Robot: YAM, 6 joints.
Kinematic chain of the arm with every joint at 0, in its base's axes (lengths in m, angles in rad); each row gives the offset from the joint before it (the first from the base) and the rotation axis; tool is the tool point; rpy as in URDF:
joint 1: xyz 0 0 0.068 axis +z
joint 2: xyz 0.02 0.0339 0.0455 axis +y
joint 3: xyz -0.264 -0.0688 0 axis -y
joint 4: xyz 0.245 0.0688 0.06 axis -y
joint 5: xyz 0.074 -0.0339 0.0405 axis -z
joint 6: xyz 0.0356 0 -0.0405 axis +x
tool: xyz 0 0 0 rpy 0 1.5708 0
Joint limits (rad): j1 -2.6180..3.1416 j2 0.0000..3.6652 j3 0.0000..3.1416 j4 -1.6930..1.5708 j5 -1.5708..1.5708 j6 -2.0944..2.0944
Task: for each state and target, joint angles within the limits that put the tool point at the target. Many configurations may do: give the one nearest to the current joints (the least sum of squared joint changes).
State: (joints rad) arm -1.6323 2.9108 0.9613 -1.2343 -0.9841 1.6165
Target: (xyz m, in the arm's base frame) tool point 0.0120 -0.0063 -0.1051
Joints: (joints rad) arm -1.6880 3.4386 0.8872 -1.0218 -0.3634 1.6165
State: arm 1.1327 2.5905 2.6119 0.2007 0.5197 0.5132
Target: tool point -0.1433 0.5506 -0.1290
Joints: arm 1.8525 3.2453 2.3874 0.1488 0.4470 0.5132
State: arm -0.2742 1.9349 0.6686 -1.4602 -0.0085 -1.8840
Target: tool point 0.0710 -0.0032 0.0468
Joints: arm -0.0891 2.2701 0.4165 -1.1346 -0.0880 -1.8840
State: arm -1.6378 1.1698 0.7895 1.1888 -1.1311 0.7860
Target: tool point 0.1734 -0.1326 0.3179
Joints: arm -0.8063 1.1268 0.5502 1.1830 -1.2139 0.7860
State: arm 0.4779 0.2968 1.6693 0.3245 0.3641 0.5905
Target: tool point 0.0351 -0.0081 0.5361
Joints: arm 0.3119 0.6000 1.2459 0.1996 0.5458 0.5905
